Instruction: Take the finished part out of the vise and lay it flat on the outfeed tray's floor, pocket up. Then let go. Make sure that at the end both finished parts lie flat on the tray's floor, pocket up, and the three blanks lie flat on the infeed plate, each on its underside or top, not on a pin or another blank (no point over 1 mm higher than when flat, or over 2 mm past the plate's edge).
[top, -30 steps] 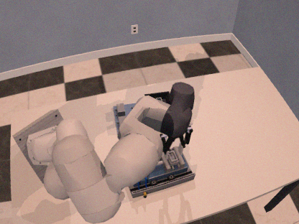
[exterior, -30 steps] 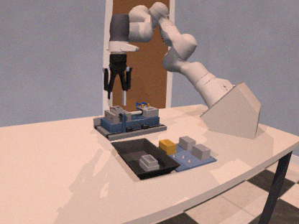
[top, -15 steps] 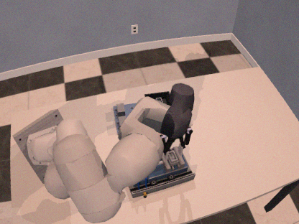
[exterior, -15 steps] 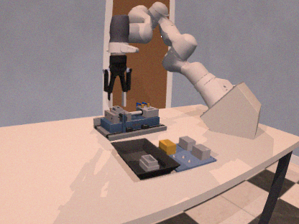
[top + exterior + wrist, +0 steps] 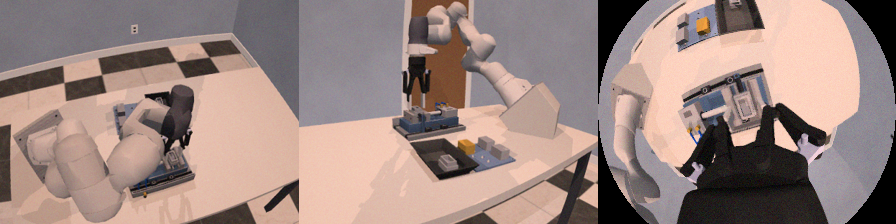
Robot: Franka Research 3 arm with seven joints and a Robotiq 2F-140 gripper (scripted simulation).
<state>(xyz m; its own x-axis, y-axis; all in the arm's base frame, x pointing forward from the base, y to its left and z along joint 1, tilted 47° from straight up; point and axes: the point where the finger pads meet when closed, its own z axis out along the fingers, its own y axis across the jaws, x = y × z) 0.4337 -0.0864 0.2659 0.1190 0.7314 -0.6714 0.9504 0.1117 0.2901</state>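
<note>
Now: the blue vise 70 mm behind my hand, 10 mm to the left of it and 100 mm below it. Round my hand: blue fixture plate (40 mm behind, 360 mm to the left, 140 mm below); then yellow block (10 mm behind, 300 mm to the left, 110 mm below).
</note>
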